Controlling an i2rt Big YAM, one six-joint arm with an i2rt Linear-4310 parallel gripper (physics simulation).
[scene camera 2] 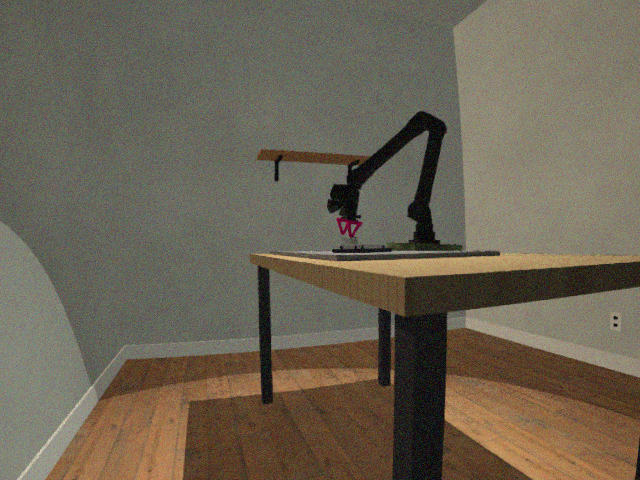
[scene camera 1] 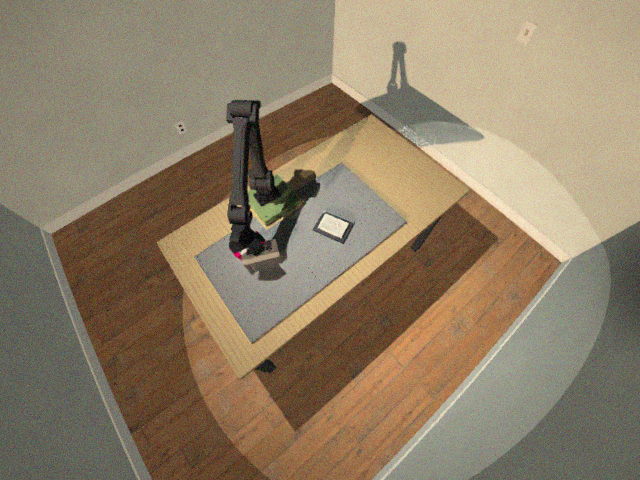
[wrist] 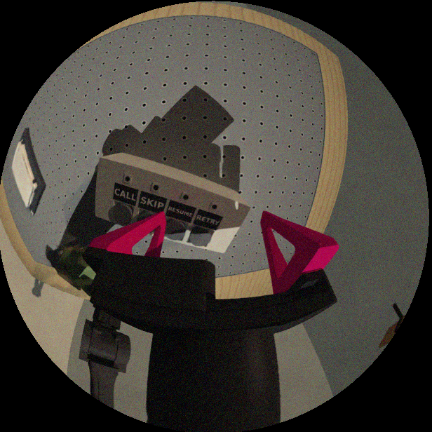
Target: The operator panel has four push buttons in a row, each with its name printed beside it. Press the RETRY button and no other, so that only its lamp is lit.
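Where they show: gripper, between the fingertips: (scene camera 2: 346,236) (scene camera 1: 249,253); arm's base, origin of its link: (scene camera 2: 423,243) (scene camera 1: 267,196).
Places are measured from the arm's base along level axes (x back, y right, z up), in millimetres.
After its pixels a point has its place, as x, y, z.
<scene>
The operator panel (scene camera 1: 268,251) {-290, 154, 28} (scene camera 2: 349,241) {-284, 106, 15} (wrist: 141,183) is a beige box on the grey pegboard mat. In the wrist view its labels read CALL, SKIP, RESUME and RETRY. The round RETRY button (wrist: 201,237) is at the right end, below its RETRY label (wrist: 207,219). The CALL button (wrist: 120,213) is at the left end; the left finger partly hides the SKIP and RESUME buttons. The four small lamps above the labels look dark. My gripper (scene camera 1: 250,249) {-258, 231, 40} (scene camera 2: 347,235) {-258, 231, 40} (wrist: 213,216) is open and empty above the panel, its magenta fingers wide apart, with the RETRY end showing between them.
A dark-framed pale tablet or tray (scene camera 1: 334,226) (scene camera 2: 361,249) (wrist: 24,175) lies on the pegboard mat (scene camera 1: 356,191) {-221, -408, -23}. A green base piece (scene camera 1: 268,212) {-93, 46, 5} (wrist: 87,273) is at the arm's foot. A wooden wall shelf (scene camera 2: 310,156) shows behind the arm in scene camera 2.
</scene>
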